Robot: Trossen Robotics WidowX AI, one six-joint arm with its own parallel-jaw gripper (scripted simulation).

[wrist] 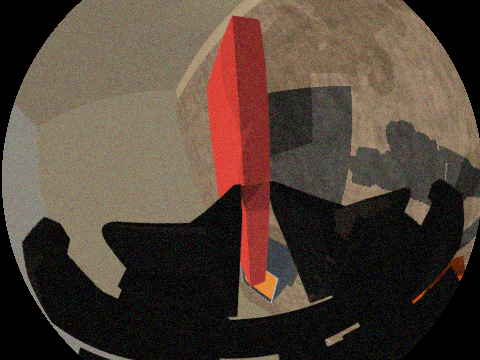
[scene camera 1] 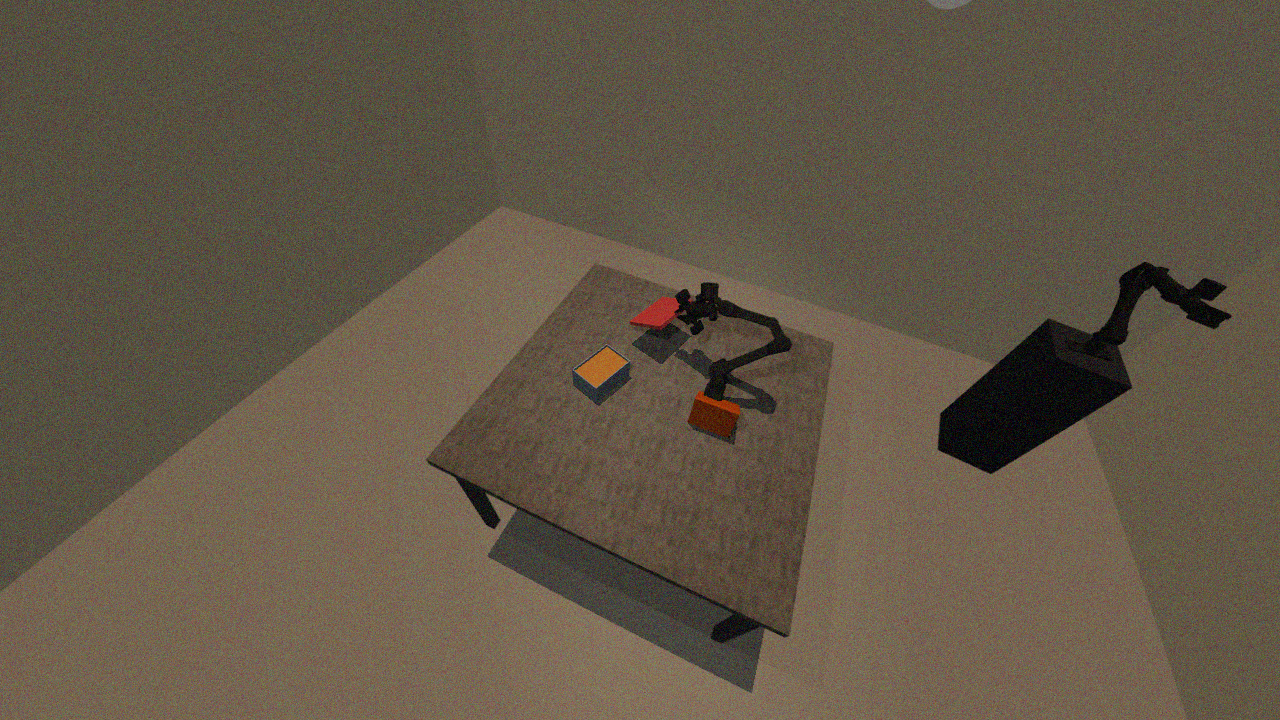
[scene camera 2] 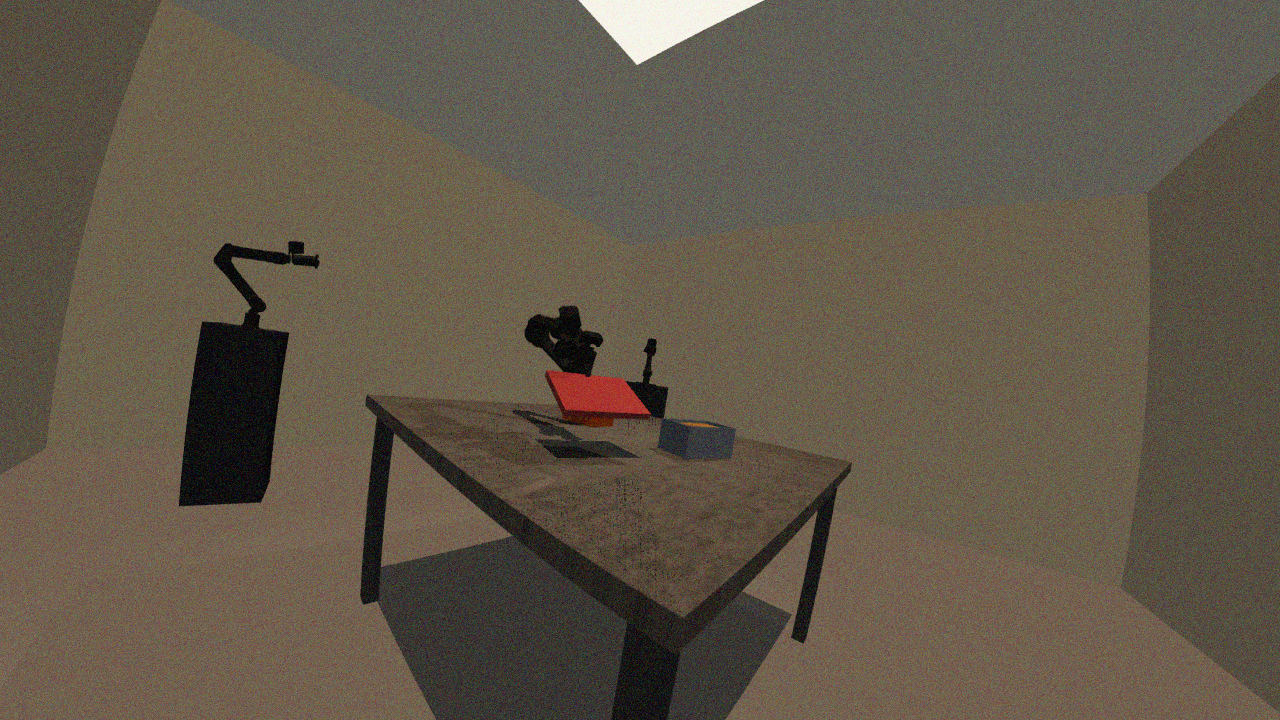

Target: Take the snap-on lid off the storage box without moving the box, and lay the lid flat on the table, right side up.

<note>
My gripper (scene camera 2: 586, 379) carries a lid (scene camera 2: 576, 394).
The lid shows as well in the wrist view (wrist: 237, 91) and in scene camera 1 (scene camera 1: 658, 315). My gripper shows as well in the wrist view (wrist: 254, 189) and in scene camera 1 (scene camera 1: 676, 314).
</note>
